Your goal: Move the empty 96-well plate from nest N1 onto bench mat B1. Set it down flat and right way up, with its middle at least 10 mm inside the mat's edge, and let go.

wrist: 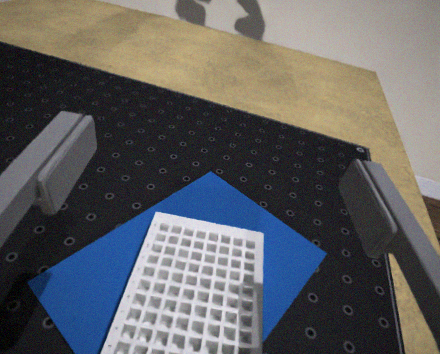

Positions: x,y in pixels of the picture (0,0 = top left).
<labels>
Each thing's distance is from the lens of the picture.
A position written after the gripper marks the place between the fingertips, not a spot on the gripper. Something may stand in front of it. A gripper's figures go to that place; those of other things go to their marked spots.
gripper (224,152): 0.14 m
white 96-well plate (193,279): 0.20 m
blue bench mat (81,294): 0.21 m
</labels>
